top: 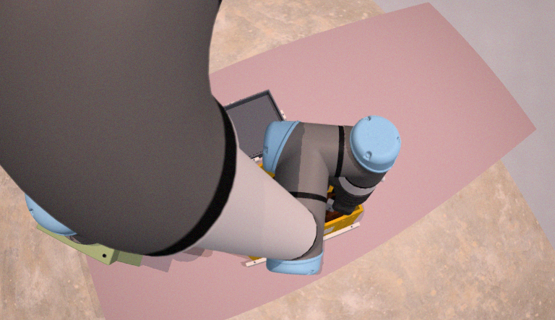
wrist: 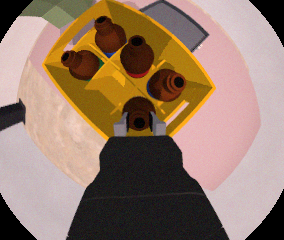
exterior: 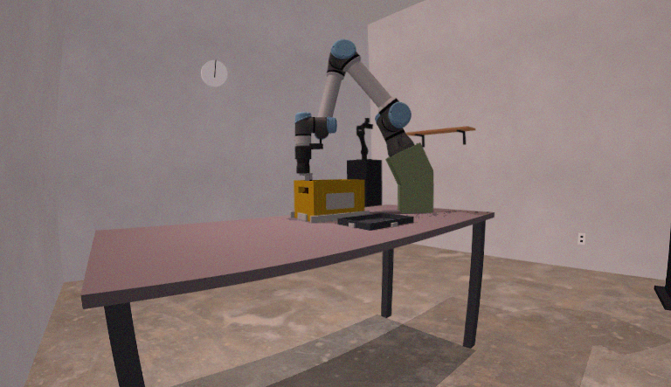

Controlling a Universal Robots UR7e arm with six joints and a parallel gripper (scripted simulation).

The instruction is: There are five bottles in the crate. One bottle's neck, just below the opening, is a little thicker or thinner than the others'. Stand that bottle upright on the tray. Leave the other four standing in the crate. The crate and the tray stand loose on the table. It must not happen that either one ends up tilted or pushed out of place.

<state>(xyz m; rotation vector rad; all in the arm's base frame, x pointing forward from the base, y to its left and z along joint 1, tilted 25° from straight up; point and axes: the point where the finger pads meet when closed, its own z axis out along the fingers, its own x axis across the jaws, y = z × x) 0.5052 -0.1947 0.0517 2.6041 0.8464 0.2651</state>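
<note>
Right now my hand is 70 mm above the glass bottle. Round my hand: dark tray: 70 mm behind, 340 mm to the left, 150 mm below; then crate: 80 mm behind, 60 mm to the left, 80 mm below.
</note>
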